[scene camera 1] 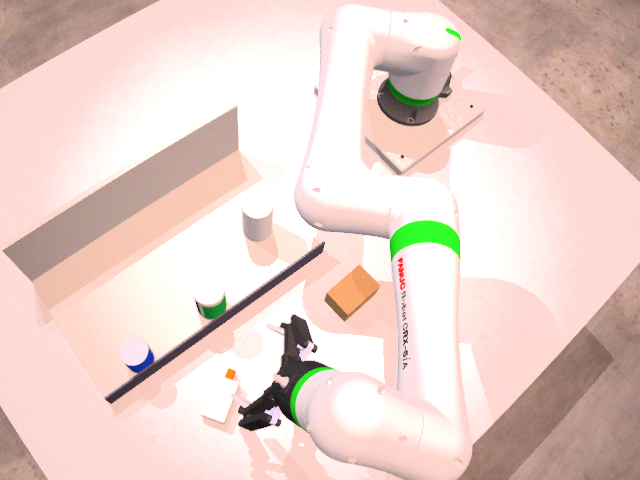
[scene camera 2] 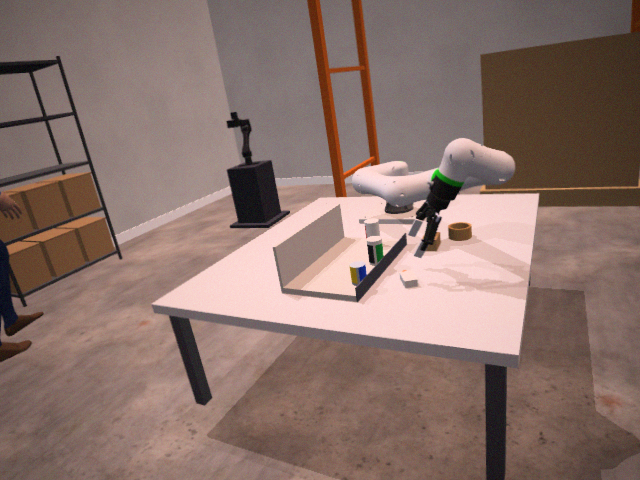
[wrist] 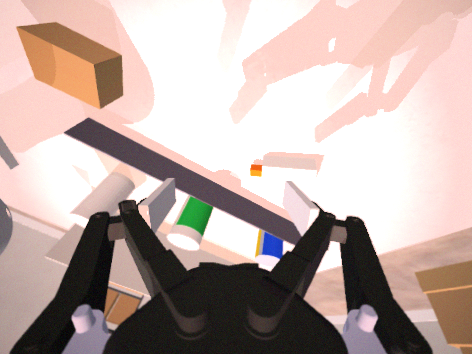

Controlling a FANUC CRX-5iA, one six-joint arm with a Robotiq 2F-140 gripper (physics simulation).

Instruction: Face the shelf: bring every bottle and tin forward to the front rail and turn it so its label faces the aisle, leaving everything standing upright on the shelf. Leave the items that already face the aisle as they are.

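Frame: origin at the arm's base, x ahead, y left, z up, level; millimetres.
Seen in the pictures: gripper, fingertip midpoint: (scene camera 1: 256, 363) (scene camera 2: 414, 245) (wrist: 230, 191); arm's base at its link origin: (scene camera 1: 407, 101) (scene camera 2: 398, 209).
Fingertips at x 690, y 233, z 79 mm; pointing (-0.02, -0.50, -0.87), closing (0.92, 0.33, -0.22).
Observation:
Offsets run from my fingertips to a thing's top centre. "spot": to the spot under its first point.
A plain white bottle @(dx -202, dy -219, dz +28 mm) (scene camera 1: 257, 223) (scene camera 2: 371, 227) (wrist: 106, 199) stands upright on the shelf @(spot: dx -48, dy -412, dz -7 mm) (scene camera 1: 134, 193) (scene camera 2: 310, 248), back from the dark front rail @(dx -16, dy -122, dz -52 mm) (scene camera 1: 217, 323) (scene camera 2: 382, 266) (wrist: 190, 182). A white-topped bottle with green and black sides @(spot: dx -11, dy -128, dz +7 mm) (scene camera 1: 212, 306) (scene camera 2: 375, 252) (wrist: 195, 216) stands close behind the rail, green toward the aisle. A short tin with blue and yellow sides @(spot: dx +145, dy -154, dz -11 mm) (scene camera 1: 137, 355) (scene camera 2: 357, 273) (wrist: 271, 245) stands upright close to the rail at the near end, blue toward the aisle. My gripper (scene camera 1: 257, 363) (scene camera 2: 418, 239) (wrist: 230, 191) is open and empty, tilted above the table on the aisle side.
An orange-brown block @(dx -246, dy +11, dz -55 mm) (scene camera 1: 352, 292) (scene camera 2: 435, 242) (wrist: 70, 65) lies on the aisle side near the rail's far end. A low white box @(dx +74, dy -14, dz -77 mm) (scene camera 1: 221, 405) (scene camera 2: 408, 280) with an orange piece @(spot: dx +36, dy -32, dz -84 mm) (scene camera 1: 230, 373) (wrist: 256, 170) lies before the rail. A brown ring-shaped container @(dx -364, dy +111, dz -55 mm) (scene camera 2: 460, 233) stands beyond the block.

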